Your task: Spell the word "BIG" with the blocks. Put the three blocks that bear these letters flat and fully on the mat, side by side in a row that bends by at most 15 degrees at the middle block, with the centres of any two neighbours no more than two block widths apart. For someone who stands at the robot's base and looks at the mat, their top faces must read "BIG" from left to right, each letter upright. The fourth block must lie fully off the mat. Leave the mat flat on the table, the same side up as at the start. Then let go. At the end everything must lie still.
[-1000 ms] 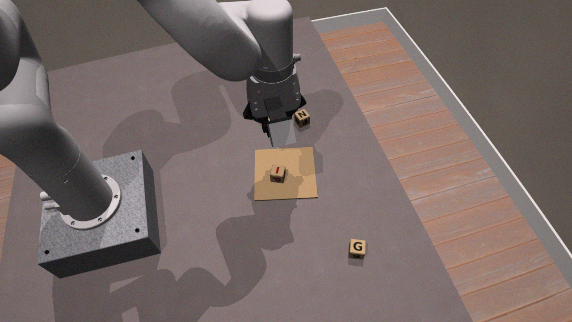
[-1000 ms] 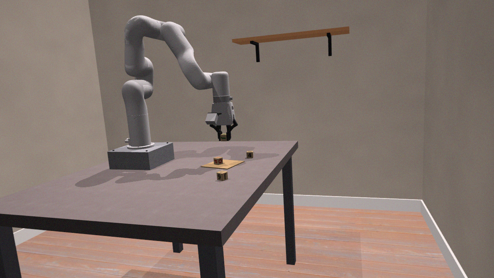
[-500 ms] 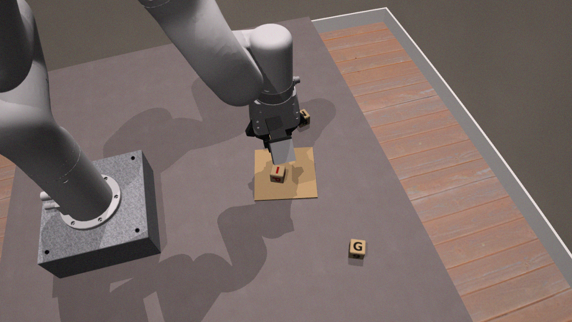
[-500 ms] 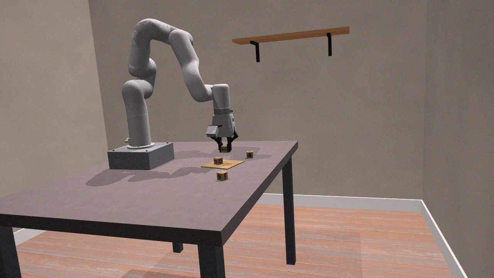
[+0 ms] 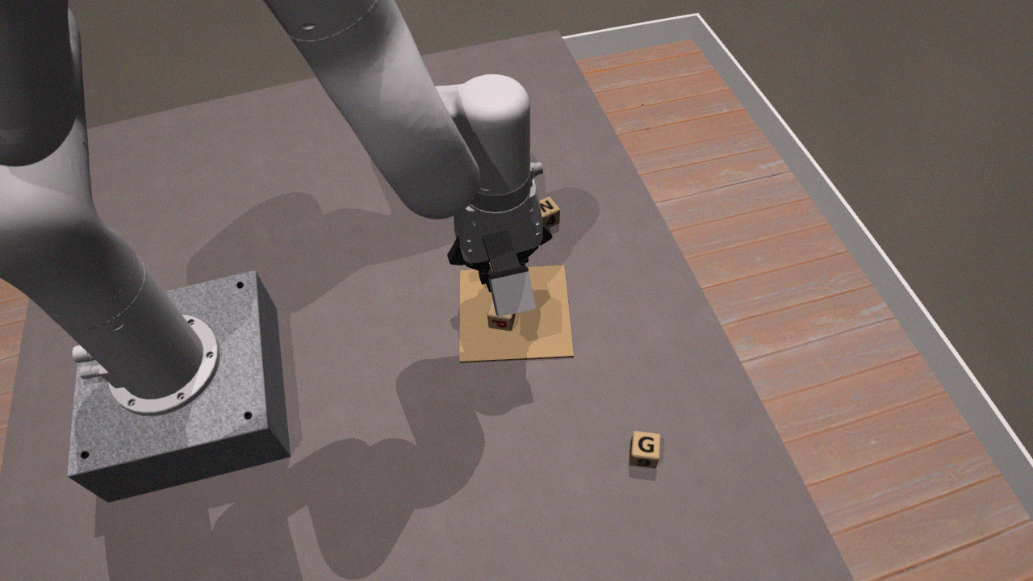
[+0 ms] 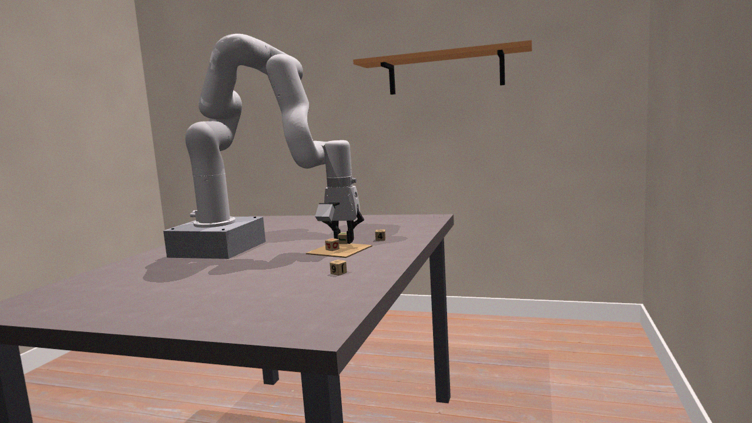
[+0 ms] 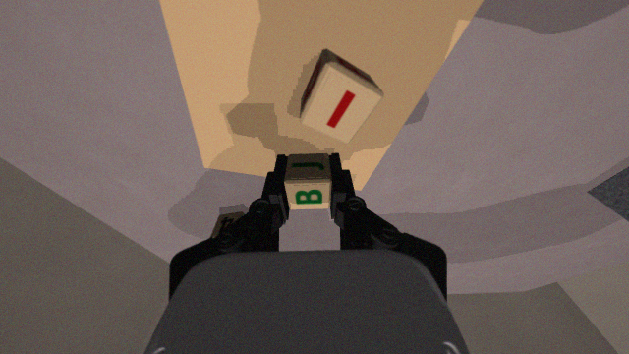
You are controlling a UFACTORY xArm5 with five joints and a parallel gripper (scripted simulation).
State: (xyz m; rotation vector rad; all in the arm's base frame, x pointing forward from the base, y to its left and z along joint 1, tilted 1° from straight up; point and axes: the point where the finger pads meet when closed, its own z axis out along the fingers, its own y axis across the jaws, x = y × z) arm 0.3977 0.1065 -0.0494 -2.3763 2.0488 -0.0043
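My hand is 10 mm above the B block. Also, from my hand: tan mat: 50 mm to the right, 30 mm below, 10 mm ahead; then G block: 260 mm to the right, 120 mm ahead, 20 mm below.
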